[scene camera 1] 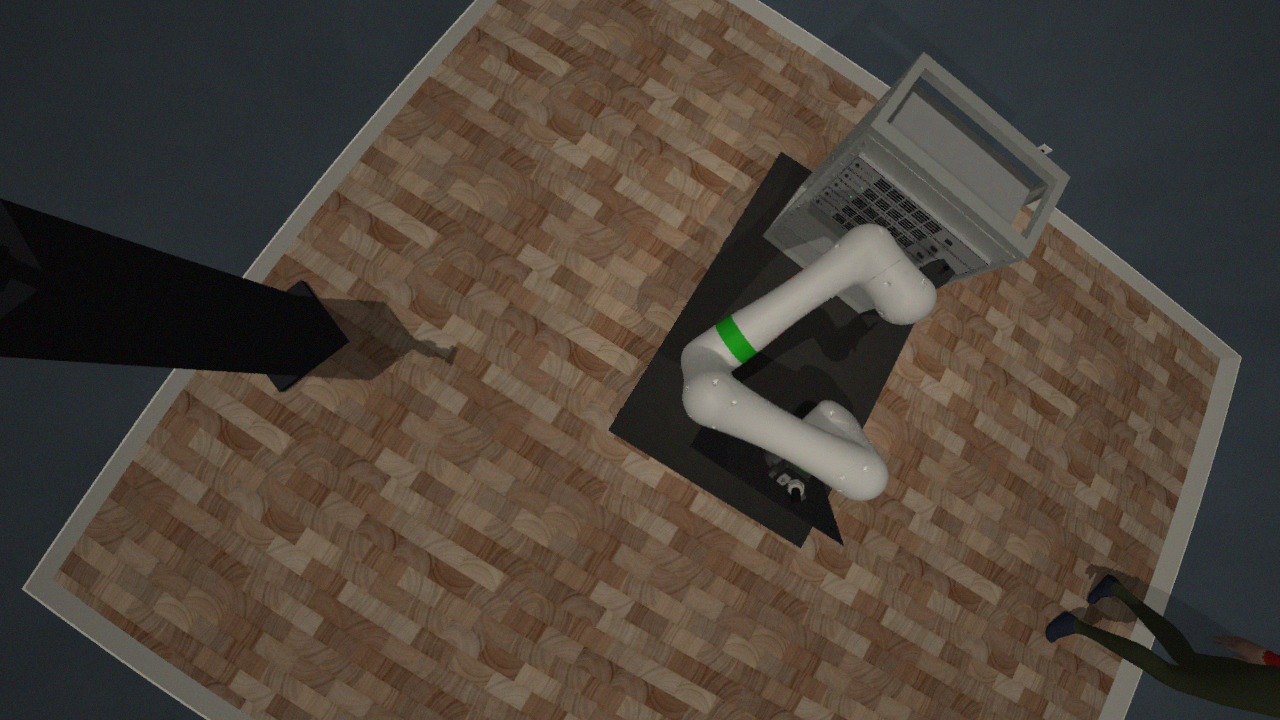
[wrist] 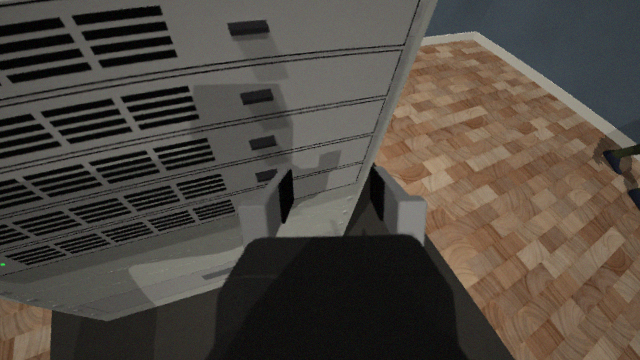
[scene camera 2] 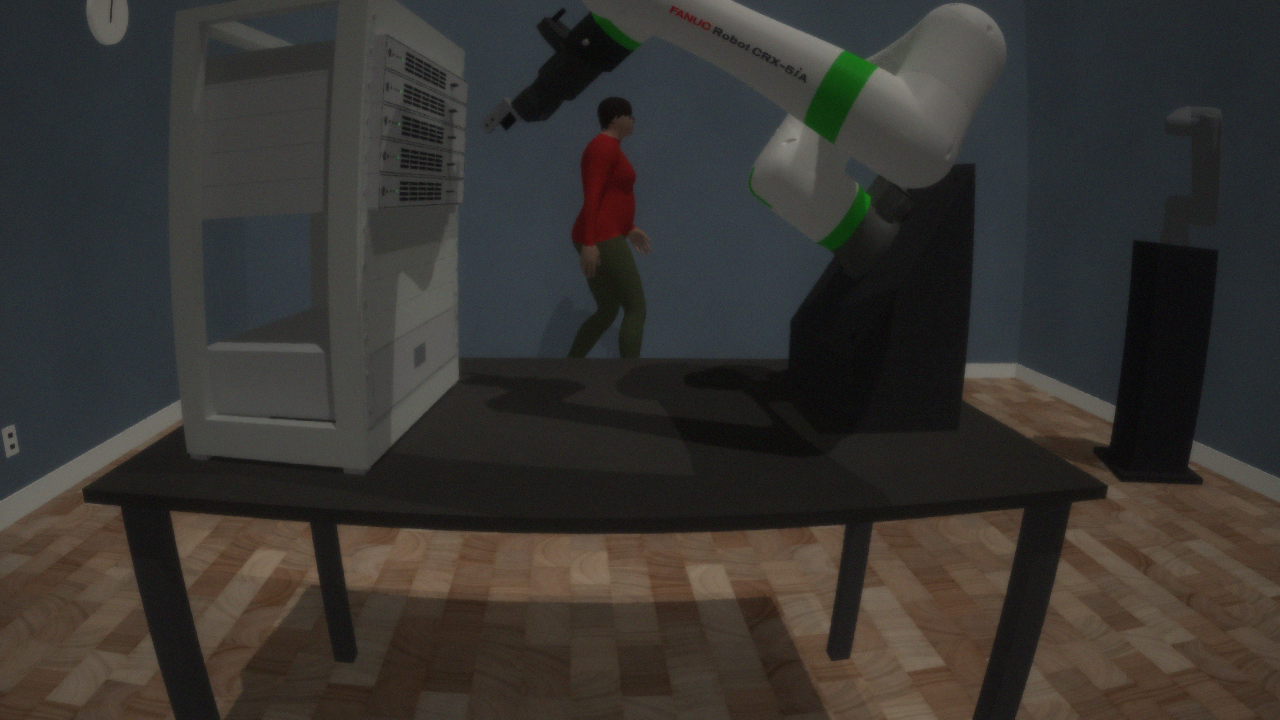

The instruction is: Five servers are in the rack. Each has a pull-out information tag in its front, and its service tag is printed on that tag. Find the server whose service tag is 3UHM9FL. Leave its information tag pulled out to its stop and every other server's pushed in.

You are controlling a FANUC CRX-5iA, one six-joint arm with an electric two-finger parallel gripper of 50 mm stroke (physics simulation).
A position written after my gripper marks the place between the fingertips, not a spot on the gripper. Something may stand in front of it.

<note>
In view: my gripper (scene camera 2: 494, 127) and a grey rack (scene camera 2: 333, 128).
The grey rack shows as well in scene camera 1 (scene camera 1: 911, 166) and in the wrist view (wrist: 132, 154). My gripper is seen too in the wrist view (wrist: 331, 184).
</note>
